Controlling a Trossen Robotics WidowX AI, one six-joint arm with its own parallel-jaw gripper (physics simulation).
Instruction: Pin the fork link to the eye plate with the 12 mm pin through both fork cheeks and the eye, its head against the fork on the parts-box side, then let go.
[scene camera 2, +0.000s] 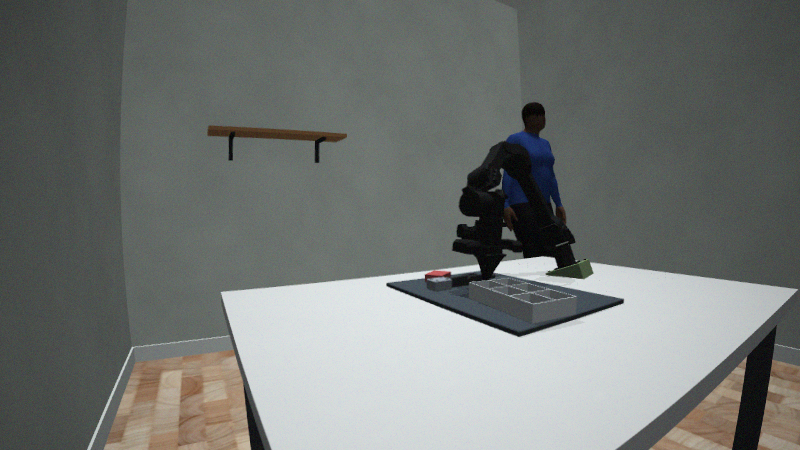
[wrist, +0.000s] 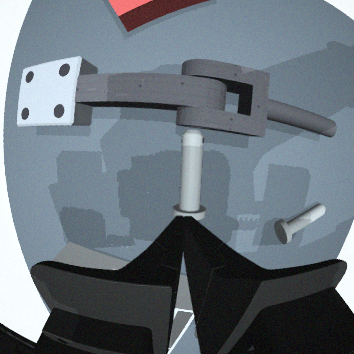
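Pixels of known places: gripper, fingertip midpoint: (wrist: 182, 222); arm's base, link origin: (scene camera 2: 567, 265).
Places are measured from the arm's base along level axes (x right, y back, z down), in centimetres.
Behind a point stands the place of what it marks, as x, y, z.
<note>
The fork link (wrist: 260, 107) {9.4, -33.1, -0.8} lies around the round end of the eye plate (wrist: 145, 89), which runs from a white block with four dark holes in the wrist view. A pale headed pin (wrist: 191, 172) {6.2, -36.7, 0.2} stands out of the near fork cheek, its tip at the cheek and its head toward me, away from the fork; how deep the tip sits is hidden. My gripper (wrist: 182, 222) {3.5, -37.3, -0.4} (scene camera 2: 487, 276) {3.5, -37.3, -0.4} is shut and empty, its fingertips together right at the pin's head. Whether they touch it I cannot tell.
A second, smaller headed pin (wrist: 302, 222) {2.1, -28.8, 0.3} lies on the dark mat (scene camera 2: 458, 306) {-2.4, -53.8, 1.6} to the right. The grey parts box (scene camera 2: 503, 305) {-11.3, -50.8, 0.3} stands on the mat on the near side. A red block (scene camera 2: 438, 275) {16.6, -40.4, -0.5} (wrist: 160, 11) {16.6, -37.7, 1.0} lies beyond the eye plate. A person stands behind the table.
</note>
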